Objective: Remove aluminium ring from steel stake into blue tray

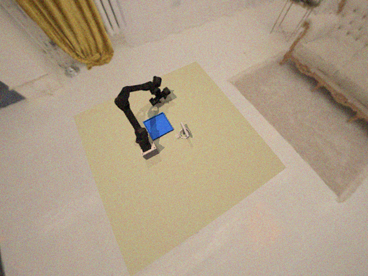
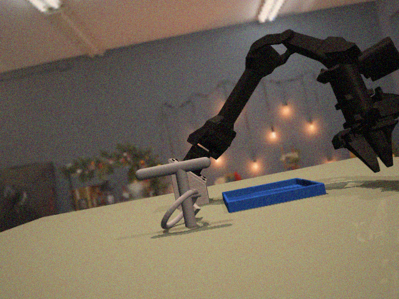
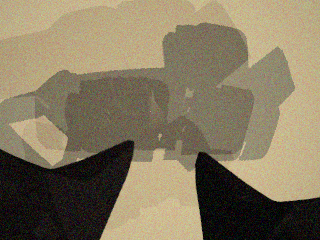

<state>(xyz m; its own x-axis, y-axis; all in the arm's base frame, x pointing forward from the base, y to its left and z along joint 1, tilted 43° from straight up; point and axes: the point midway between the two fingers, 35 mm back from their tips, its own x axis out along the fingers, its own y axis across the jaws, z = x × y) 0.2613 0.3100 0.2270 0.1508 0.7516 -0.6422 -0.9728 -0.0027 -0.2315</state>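
Now: the aluminium ring 370 mm to the right of my gripper tip and 30 mm ahead of it. Also, from my gripper tip: blue tray: 200 mm to the right, 130 mm behind, 20 mm below.
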